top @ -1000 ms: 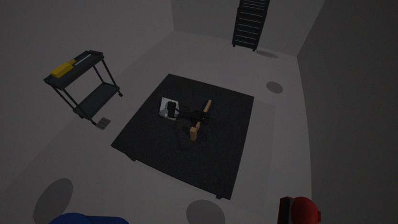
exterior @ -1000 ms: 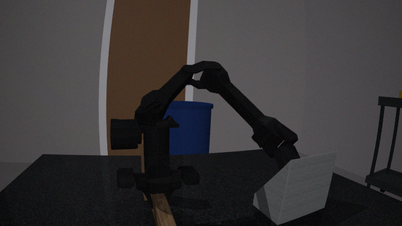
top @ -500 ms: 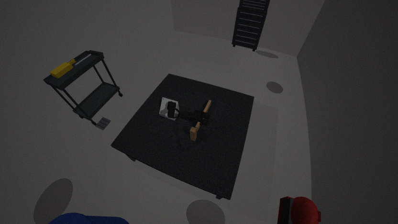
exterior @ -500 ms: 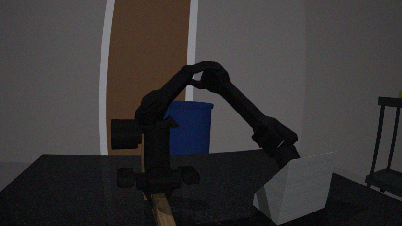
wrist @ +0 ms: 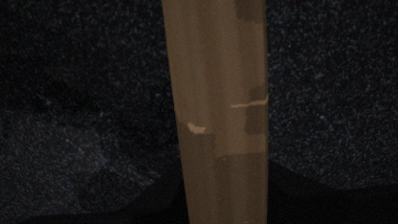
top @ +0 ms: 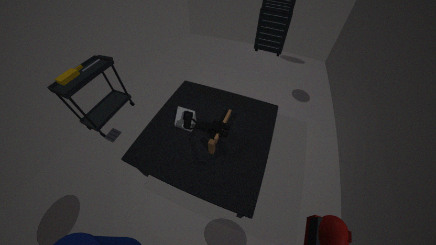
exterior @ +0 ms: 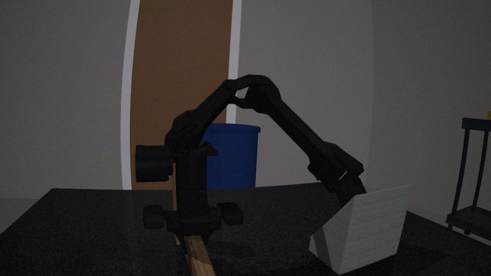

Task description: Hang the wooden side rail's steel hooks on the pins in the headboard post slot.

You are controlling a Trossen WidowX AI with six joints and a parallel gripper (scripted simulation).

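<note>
My gripper tip is 2 cm past the wooden headboard post, 15 cm to the left of it and 4 cm below it.
</note>
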